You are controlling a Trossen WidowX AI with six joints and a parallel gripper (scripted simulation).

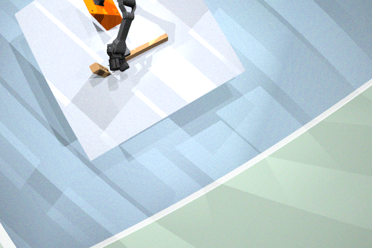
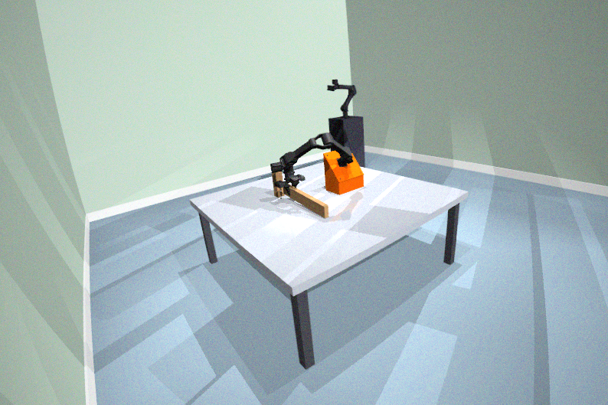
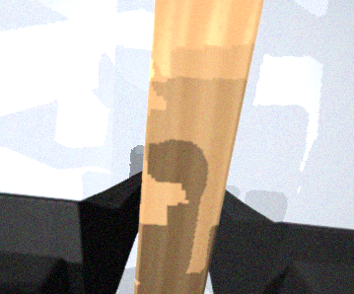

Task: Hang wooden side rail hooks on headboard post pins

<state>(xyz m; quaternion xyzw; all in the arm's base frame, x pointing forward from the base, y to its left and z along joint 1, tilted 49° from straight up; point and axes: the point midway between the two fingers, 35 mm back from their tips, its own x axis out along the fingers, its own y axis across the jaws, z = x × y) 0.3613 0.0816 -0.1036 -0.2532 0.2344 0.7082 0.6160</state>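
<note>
Now: gripper tip 150 mm to the left of the headboard post, 40 mm below it and 20 mm short of it.
</note>
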